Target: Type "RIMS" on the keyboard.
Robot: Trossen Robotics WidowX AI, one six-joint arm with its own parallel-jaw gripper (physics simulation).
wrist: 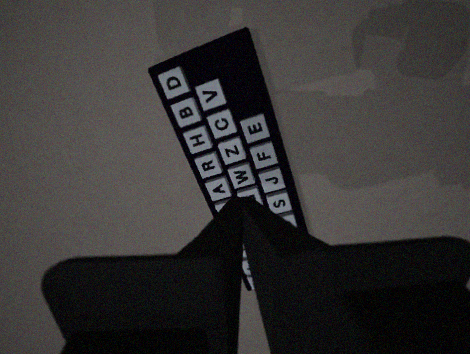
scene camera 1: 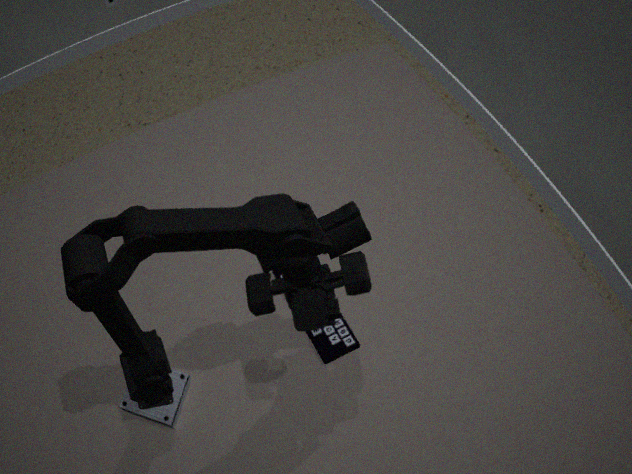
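Seen in the pictures: gripper, fingertip midpoint: (wrist: 240,206); arm's base at its link origin: (scene camera 1: 153,390).
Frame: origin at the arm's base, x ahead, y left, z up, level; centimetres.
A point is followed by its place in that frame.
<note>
The black keyboard (scene camera 1: 332,353) @[z -1.6, x 32.1, y -0.6 cm] (wrist: 229,59) @[z -1.6, x 31.7, y -0.2 cm] with white keys lies flat on the table, partly hidden by my gripper in both views. In the wrist view the R key (wrist: 208,165) @[z -1.1, x 34.2, y 6.5 cm] shows in the left row and the S key (wrist: 279,203) @[z -1.1, x 29.4, y 10.1 cm] in the right row. I cannot make out the I and M keys. My gripper (scene camera 1: 311,306) @[z 5.5, x 31.5, y 6.1 cm] (wrist: 240,206) @[z 5.5, x 31.5, y 6.1 cm] is shut and empty, pointing down over the keyboard. In the wrist view its tips cover part of the key beyond W (wrist: 241,177) @[z -1.1, x 32.0, y 7.7 cm] in the middle row. Whether they touch it I cannot tell.
The arm's grey base plate (scene camera 1: 179,390) @[z -0.1, x 4.7, y -1.0 cm] sits at the lower left in the scene view. The arm (scene camera 1: 193,229) @[z 38.0, x 17.7, y 3.4 cm] arches from it to above the keyboard. Its shadows fall across the pale table surface. A speckled tan band (scene camera 1: 168,76) runs along the upper side.
</note>
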